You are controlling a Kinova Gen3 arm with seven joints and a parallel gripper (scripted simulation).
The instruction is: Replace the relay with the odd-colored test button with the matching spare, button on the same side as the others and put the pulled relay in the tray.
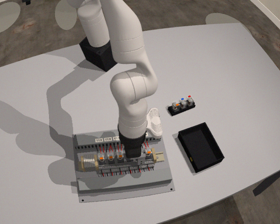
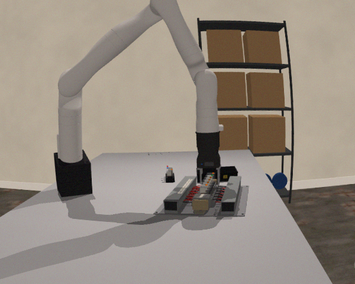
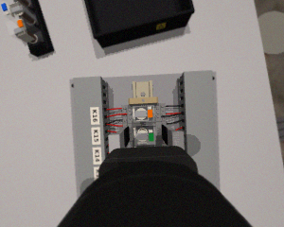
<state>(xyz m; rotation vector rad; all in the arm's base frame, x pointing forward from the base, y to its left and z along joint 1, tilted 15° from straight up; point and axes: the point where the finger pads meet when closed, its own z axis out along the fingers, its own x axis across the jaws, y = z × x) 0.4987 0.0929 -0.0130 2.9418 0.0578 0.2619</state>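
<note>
The green-button relay is 10 mm below my hand. Also, from my hand: spare holder 200 mm to the left, 200 mm behind, 50 mm below; then blue-button relay 200 mm to the left, 200 mm behind, 30 mm below; then black tray 220 mm to the left, 40 mm below, 10 mm behind.
</note>
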